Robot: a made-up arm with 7 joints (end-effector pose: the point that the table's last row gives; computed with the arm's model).
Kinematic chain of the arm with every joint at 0, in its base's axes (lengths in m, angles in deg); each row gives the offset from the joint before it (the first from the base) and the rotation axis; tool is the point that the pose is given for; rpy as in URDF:
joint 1: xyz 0 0 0.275 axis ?
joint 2: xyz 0 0 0 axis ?
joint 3: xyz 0 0 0.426 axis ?
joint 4: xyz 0.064 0 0 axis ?
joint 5: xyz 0.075 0 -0.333 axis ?
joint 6: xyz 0 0 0 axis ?
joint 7: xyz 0.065 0 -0.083 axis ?
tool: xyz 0 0 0 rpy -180 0 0
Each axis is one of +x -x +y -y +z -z.
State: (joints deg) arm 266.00 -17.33 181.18 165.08 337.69 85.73 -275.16
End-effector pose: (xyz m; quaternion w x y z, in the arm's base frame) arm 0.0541 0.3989 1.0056 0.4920 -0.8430 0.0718 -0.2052
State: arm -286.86 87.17 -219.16 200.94 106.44 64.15 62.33
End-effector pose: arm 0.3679 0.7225 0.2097 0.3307 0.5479 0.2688 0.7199
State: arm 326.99 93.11 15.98 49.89 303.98 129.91 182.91
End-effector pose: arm 0.1770 -0.1080 -0.0747 0.8786 0.4070 -0.2367 0.0798
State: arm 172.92 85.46 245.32 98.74 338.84 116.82 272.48
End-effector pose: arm -0.3925 0.4146 0.5186 0.7376 0.3688 0.5656 0.0101
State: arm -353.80 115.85 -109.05 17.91 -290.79 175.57 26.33
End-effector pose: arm 0.1988 -0.1807 0.1876 0.3917 0.0853 0.8816 0.2490
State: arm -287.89 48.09 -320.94 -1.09 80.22 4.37 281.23
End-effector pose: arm -0.0112 0.1088 0.1690 0.1140 0.5234 0.7295 -0.4254
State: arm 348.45 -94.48 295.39 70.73 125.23 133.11 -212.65
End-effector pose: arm -0.5239 -0.2375 0.4944 0.6937 -0.6032 -0.0114 0.3935
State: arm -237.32 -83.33 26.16 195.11 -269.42 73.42 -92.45
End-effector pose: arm 0.4409 -0.6922 0.2371 0.2305 0.7547 0.4022 -0.4643
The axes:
joint 1: +z
joint 2: +y
joint 3: +z
joint 4: -y
joint 5: -z
joint 6: +y
joint 7: -z

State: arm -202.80 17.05 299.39 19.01 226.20 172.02 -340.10
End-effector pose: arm -0.0330 0.2975 0.4624 0.8029 0.0000 -0.0894 0.5894
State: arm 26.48 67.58 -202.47 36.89 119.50 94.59 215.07
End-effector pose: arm -0.0172 0.0804 0.7084 0.8602 0.3556 0.0687 0.3591
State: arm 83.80 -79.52 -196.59 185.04 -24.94 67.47 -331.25
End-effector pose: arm -0.1102 -0.8242 0.4363 0.4639 0.4383 -0.7675 0.0599
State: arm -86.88 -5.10 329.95 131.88 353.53 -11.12 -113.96
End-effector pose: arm -0.1138 -0.1634 1.1014 0.8472 0.2811 -0.0024 -0.4507
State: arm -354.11 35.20 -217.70 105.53 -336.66 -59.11 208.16
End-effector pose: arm 0.1747 0.2516 0.9620 0.1152 -0.2745 -0.2313 -0.9262
